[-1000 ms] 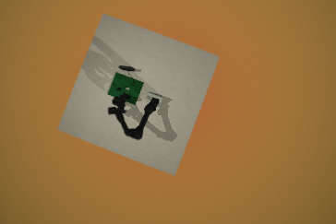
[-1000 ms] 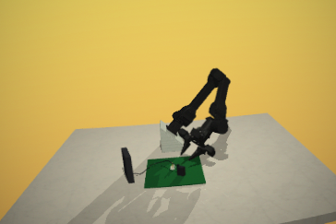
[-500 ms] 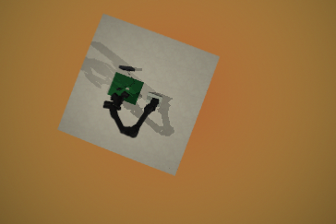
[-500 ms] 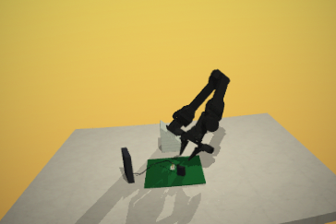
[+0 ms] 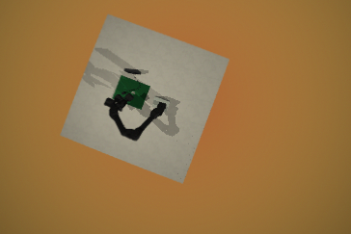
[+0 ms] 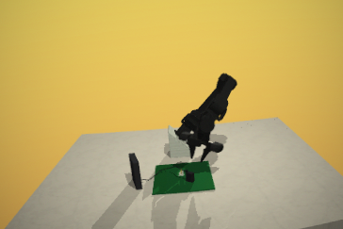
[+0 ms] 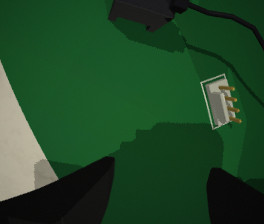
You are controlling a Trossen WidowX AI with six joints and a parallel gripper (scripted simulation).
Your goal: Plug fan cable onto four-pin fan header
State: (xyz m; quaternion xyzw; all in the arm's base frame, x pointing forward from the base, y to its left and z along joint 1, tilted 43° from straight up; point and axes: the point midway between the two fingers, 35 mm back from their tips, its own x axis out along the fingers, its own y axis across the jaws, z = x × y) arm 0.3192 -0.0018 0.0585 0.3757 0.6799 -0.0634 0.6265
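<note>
My gripper tip is 7 cm short of the fan plug, 4 cm to the left of it and 4 cm above it. The rest, counted from my gripper tip: four-pin fan header (7 cm to the right, 6 cm below, 1 cm behind); then green board (8 cm below, 6 cm to the right, 1 cm ahead); then black fan (25 cm to the right, 3 cm ahead).
</note>
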